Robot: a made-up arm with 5 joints.
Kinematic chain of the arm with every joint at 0, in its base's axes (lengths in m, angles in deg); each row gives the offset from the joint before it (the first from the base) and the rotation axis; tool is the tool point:
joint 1: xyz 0 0 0.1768 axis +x
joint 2: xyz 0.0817 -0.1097 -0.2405 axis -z
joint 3: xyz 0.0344 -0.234 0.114 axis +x
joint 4: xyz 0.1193 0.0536 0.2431 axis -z
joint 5: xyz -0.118 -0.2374 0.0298 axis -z
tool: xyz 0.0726 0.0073 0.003
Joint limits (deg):
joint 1: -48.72..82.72
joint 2: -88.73..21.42
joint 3: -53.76..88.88
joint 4: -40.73..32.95
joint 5: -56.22..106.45
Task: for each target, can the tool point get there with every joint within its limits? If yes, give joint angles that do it. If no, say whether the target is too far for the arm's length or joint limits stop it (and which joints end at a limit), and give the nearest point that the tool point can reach.
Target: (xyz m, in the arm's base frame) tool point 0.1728 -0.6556 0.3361
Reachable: yes | joints -28.31 -7.58 67.70 21.74 15.13
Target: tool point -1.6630 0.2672 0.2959
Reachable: no: too far | nearest point -0.1734 -0.1683 0.5855 | short by 1.579 m
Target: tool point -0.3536 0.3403 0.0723
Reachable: no: joint limits stop it (at a limit: joint 1, joint 2, joint 3, joint 4, joint 5) | nearest point -0.2216 0.1847 -0.3924 | short by 0.508 m
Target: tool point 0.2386 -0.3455 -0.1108
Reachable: yes | joints 64.61 4.17 -20.94 -19.92 -15.94
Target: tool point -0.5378 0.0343 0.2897
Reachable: no: joint limits stop it (at a limit: joint 1, joint 2, joint 4, joint 5) | nearest point -0.0949 -0.0142 0.4546 | short by 0.475 m
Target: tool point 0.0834 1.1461 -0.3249
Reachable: no: too far | nearest point 0.0854 0.3178 -0.5090 | short by 0.848 m
